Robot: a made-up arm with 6 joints.
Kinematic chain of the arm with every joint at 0, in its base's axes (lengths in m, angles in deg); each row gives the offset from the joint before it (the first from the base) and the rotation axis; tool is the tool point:
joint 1: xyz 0 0 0.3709 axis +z
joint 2: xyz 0.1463 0 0 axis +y
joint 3: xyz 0 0 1.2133 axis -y
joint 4: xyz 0 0 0.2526 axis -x
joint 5: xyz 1.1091 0 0 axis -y
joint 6: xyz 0.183 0 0 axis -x
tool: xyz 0 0 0
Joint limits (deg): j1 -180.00..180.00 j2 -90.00..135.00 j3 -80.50..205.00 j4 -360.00..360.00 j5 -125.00..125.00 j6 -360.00..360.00
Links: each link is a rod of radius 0.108 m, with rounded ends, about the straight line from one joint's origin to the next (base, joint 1, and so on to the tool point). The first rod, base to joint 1, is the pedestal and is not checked.
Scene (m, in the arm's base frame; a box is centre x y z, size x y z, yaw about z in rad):
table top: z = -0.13
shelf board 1: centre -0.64 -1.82 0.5 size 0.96 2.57 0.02 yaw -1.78
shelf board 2: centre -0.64 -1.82 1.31 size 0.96 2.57 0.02 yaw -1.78
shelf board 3: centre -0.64 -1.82 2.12 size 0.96 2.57 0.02 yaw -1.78
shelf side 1: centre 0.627 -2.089 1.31 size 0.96 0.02 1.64 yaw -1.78
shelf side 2: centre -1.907 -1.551 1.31 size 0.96 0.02 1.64 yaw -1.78
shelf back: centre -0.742 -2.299 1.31 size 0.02 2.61 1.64 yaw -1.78
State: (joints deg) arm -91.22 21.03 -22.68 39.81 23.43 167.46
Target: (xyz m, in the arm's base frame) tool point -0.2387 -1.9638 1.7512
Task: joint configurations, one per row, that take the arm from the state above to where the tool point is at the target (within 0.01 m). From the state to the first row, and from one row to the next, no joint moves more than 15 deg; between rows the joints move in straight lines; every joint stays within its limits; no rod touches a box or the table.
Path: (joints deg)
1: -88.84 9.89 -35.79 40.50 22.83 167.46
2: -86.47 -1.24 -48.91 41.19 22.22 167.46
3: -90.47 -11.18 -36.30 40.33 22.24 167.46
4: -94.48 -21.12 -23.69 39.47 22.25 167.46
5: -95.43 -9.06 -11.14 38.85 22.90 167.46
6: -96.37 3.00 1.41 38.24 23.55 167.46
7: -97.32 15.05 13.95 37.62 24.19 167.46
8: -98.27 27.11 26.50 37.01 24.84 167.46

